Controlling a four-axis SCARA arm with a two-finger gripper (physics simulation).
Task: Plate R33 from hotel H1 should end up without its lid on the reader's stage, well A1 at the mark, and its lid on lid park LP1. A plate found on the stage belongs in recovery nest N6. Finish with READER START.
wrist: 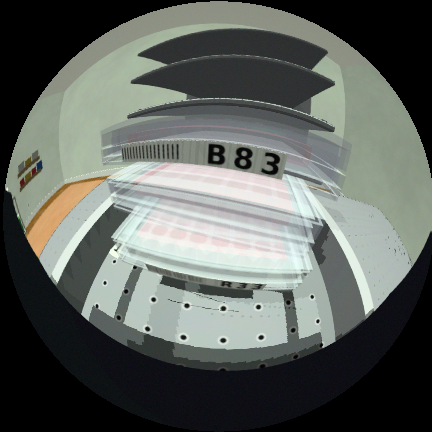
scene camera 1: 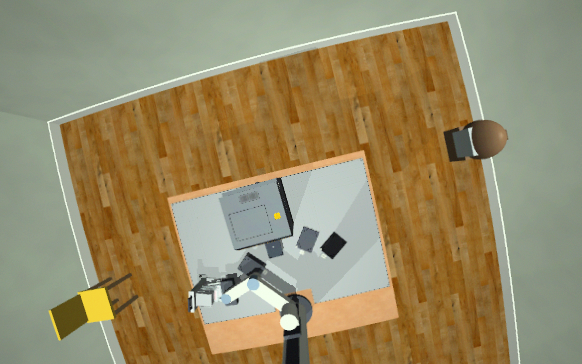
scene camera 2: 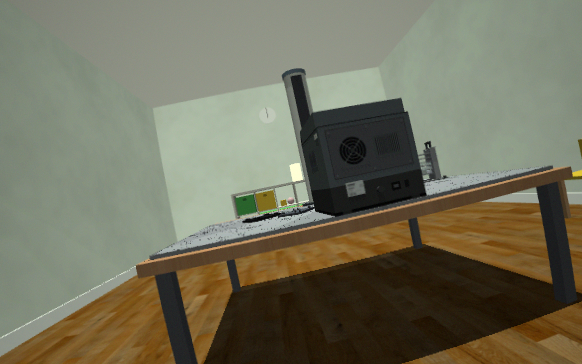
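My gripper is open, with nothing between its fingers. It is at the left of the table, facing the hotel. In the wrist view, plate R33 is low in the hotel's stack of clear plates, its label tilted and partly shaded. Plate B83 is above it, under several dark shelves. The lids are hard to tell apart. The reader is a large grey box. A small dark tray juts from its front; whether it bears a plate is too small to tell.
A dark block stands between the arm and the reader. A grey pad and a black pad lie right of the reader. The arm's column rises behind the reader in scene camera 2. A yellow chair stands left of the table.
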